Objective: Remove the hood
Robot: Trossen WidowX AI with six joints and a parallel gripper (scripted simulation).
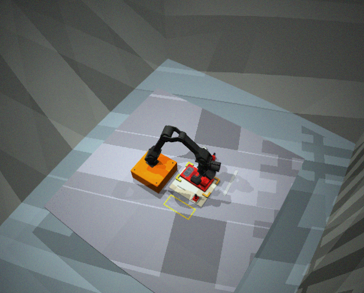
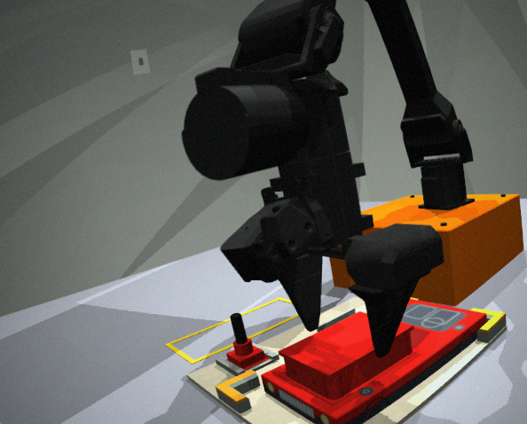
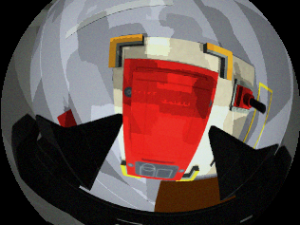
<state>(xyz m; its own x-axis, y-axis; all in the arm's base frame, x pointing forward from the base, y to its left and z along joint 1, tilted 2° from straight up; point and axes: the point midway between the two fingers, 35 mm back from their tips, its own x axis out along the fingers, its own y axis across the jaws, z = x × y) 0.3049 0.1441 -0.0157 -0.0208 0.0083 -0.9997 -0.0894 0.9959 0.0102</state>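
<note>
My gripper tip is 1 cm above the hood. Round my gripper tip: grey engine block (2 cm below); then grey strip (14 cm ahead, 12 cm to the left, 5 cm below).
</note>
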